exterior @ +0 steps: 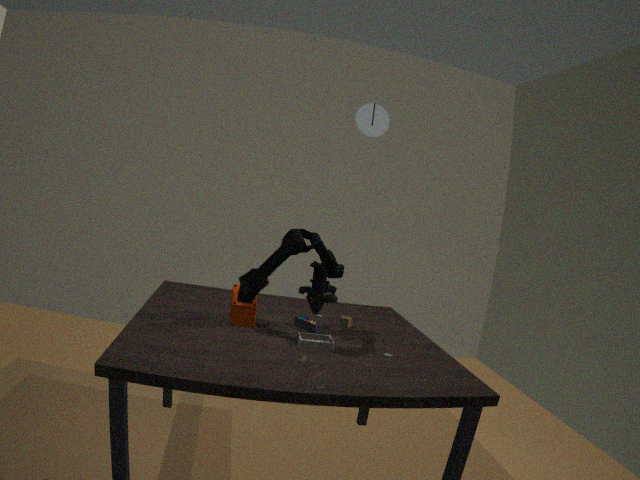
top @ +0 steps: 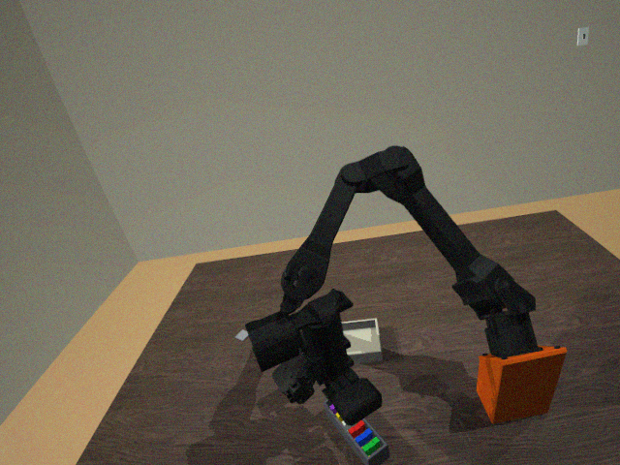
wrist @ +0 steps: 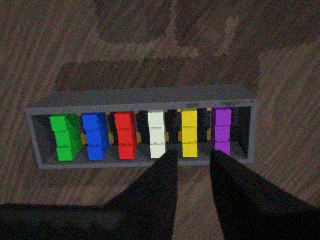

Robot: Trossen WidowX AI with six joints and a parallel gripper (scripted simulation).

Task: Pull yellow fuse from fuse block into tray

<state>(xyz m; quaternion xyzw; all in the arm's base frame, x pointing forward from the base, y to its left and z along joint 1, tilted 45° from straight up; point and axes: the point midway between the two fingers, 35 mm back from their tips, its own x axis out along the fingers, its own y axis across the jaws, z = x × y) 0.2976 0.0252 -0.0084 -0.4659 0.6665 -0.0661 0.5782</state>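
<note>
Now: gripper tip 50 mm above the yellow fuse. Round my gripper tip: purple fuse: 50 mm below, 20 mm to the right, 10 mm ahead; white fuse: 50 mm below, 10 mm to the left, 10 mm behind; red fuse: 50 mm below, 30 mm to the left, 30 mm behind.
</note>
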